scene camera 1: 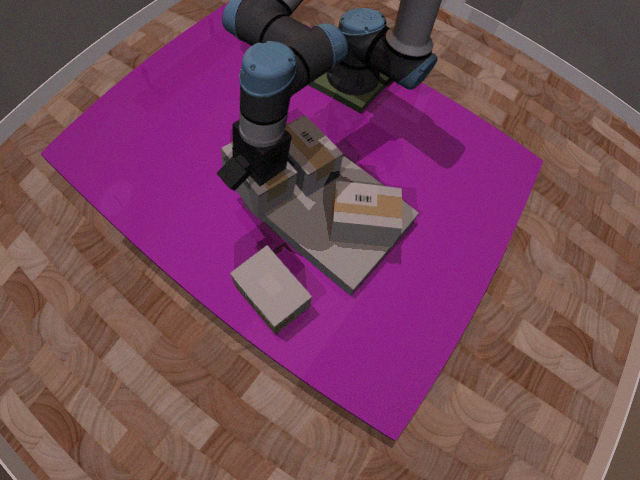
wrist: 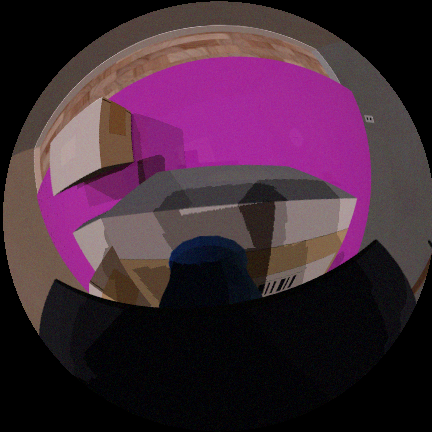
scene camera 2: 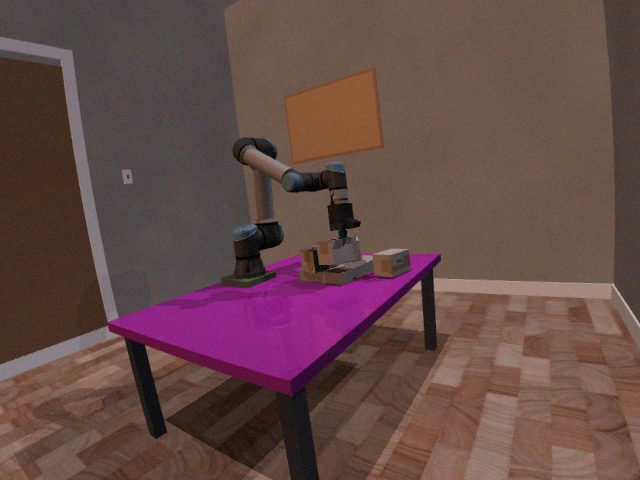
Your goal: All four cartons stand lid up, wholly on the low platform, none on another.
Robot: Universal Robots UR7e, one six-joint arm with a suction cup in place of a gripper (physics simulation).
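Frame: origin at the arm's base, x left, y back, z up, level; metres.
Seen in the pictures: hand, its tool point: point(wrist: 206, 248) point(scene camera 2: 343, 241); arm's base, origin of its link: point(scene camera 1: 353, 76) point(scene camera 2: 250, 274).
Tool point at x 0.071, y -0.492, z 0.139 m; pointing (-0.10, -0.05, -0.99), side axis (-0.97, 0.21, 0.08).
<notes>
Pixels of each thing's top centre, then the offset from my tool point to it. Level surfaces: height alone.
- low grey platform, centre of its top: point(scene camera 1: 331, 203) point(scene camera 2: 341, 262) dx +0.121, dy +0.094, dz -0.121 m
- second carton, centre of its top: point(scene camera 1: 306, 142) point(scene camera 2: 318, 247) dx +0.017, dy +0.139, dz -0.028 m
- third carton, centre of its top: point(wrist: 112, 315) point(scene camera 1: 369, 204) dx +0.202, dy +0.092, dz -0.028 m
- fourth carton, centre of its top: point(wrist: 66, 150) point(scene camera 1: 269, 284) point(scene camera 2: 390, 251) dx +0.136, dy -0.144, dz -0.071 m
- purple table, height of its surface: dz -0.169 m
My suction cup point(wrist: 207, 257) point(scene camera 1: 261, 172) point(scene camera 2: 341, 233) sits on the taped lid of a carton point(scene camera 1: 278, 189) point(wrist: 225, 223) point(scene camera 2: 345, 250) over the back left corner of the low grey platform point(scene camera 1: 346, 263) point(scene camera 2: 347, 273); I cannot tell whether that carton rests on it. A second carton point(scene camera 1: 312, 150) stands close behind it, lid up. A third carton point(scene camera 1: 368, 211) stands lid up at the platform's right edge. A fourth carton point(scene camera 1: 270, 287) point(scene camera 2: 391, 262) point(wrist: 86, 144) lies off the platform on the purple table point(scene camera 1: 129, 144), plain grey face up, no label showing.
The arm's base point(scene camera 1: 356, 92) point(scene camera 2: 248, 269) stands on a green plate at the back of the table. The arm's elbow and wrist hang over the platform's back left part. The table's edges drop to a wooden floor point(scene camera 1: 103, 387).
</notes>
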